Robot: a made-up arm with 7 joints.
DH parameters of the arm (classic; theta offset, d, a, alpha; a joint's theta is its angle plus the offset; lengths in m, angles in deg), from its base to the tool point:
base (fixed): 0 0.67 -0.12 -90
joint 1: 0 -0.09 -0.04 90
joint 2: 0 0.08 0.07 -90
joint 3: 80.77 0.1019 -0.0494 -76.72
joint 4: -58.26 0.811 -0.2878 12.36
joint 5: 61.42 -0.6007 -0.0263 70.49
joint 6: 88.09 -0.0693 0.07 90
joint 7: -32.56 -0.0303 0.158 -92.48
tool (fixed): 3.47 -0.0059 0 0
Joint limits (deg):
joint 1: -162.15..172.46
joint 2: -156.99..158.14
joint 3: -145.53..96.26
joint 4: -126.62..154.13
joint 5: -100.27..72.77
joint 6: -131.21..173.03
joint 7: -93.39..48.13
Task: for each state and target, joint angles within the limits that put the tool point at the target. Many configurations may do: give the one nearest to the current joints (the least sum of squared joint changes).
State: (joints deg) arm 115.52 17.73 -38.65 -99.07 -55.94 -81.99 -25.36
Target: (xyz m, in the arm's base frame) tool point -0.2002 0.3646 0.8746
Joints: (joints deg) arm 120.71 23.44 -37.34 -111.00 -57.73 -82.62 -24.28
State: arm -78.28 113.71 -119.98 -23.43 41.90 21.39 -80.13
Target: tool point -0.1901 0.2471 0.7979
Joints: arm -95.94 105.26 -138.29 -47.19 57.05 22.88 -93.39
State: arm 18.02 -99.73 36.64 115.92 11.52 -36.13 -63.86
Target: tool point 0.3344 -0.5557 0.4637
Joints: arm 58.20 -119.20 55.15 142.31 23.62 -33.26 -73.22
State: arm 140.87 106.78 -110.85 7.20 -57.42 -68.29 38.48
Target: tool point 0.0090 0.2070 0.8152
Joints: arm 154.45 115.58 -124.58 -2.99 -62.98 -84.51 36.22
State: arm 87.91 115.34 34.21 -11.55 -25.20 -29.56 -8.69
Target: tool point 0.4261 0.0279 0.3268
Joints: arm 101.78 121.86 57.65 18.91 -9.32 -13.27 -10.20
